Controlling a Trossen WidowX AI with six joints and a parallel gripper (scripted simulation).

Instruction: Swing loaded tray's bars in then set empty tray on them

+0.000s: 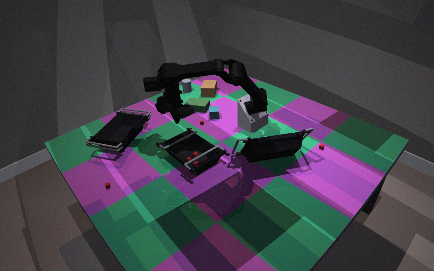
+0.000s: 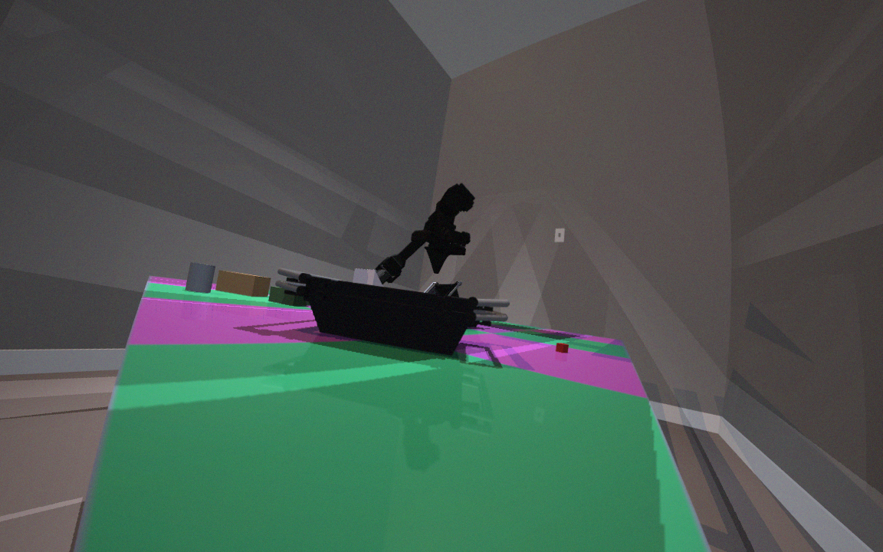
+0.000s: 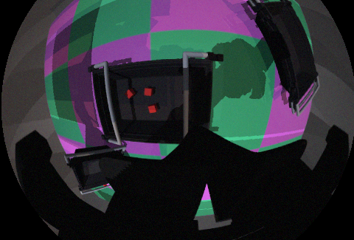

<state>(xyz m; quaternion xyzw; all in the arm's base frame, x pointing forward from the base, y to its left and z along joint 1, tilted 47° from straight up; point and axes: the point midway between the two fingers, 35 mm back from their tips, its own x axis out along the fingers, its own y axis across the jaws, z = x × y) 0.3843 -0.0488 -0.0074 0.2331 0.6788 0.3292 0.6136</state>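
Right now the black tray is 27 cm behind my gripper tip, 28 cm to the left of it and 7 cm below it. From my gripper tip the other things lie so: teal cube: 29 cm behind, 15 cm to the right, 12 cm below; then tan box: 43 cm behind, 39 cm to the right, 11 cm below; then olive block: 27 cm behind, 28 cm to the right, 12 cm below.
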